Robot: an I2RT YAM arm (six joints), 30 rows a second.
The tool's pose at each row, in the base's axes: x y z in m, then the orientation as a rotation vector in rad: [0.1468 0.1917 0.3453 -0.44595 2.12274 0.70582]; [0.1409 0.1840 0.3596 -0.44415 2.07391 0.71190]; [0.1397 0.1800 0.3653 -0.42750 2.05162 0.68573]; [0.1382 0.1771 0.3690 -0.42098 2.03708 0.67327]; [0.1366 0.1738 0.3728 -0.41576 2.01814 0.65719]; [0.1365 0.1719 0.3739 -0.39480 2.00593 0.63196]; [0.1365 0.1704 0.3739 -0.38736 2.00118 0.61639]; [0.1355 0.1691 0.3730 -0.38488 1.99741 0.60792]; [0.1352 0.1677 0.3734 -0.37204 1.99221 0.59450]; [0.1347 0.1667 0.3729 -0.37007 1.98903 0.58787]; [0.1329 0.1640 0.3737 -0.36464 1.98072 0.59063]
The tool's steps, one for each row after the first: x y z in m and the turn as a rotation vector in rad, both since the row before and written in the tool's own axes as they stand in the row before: [-0.0075 0.0018 -0.0154 -0.00888 -0.04474 -0.01272]; [-0.0039 -0.0006 -0.0059 0.02252 -0.02725 -0.00786]; [-0.0022 -0.0003 -0.0044 0.00981 -0.01604 -0.00589]; [-0.0023 -0.0006 -0.0047 0.01143 -0.01976 -0.00969]; [-0.0008 -0.0012 -0.0017 0.02514 -0.01895 -0.00155]; [0.0000 -0.0012 -0.0009 0.01360 -0.00728 -0.00360]; [0.0013 -0.0008 -0.0011 0.00663 -0.00455 -0.00331]; [-0.0002 -0.0009 -0.0012 0.01437 -0.00918 0.00074]; [0.0007 -0.0007 -0.0007 0.00519 -0.00377 -0.00263]; [0.0002 -0.0012 -0.0031 -0.00048 -0.00931 0.00244]
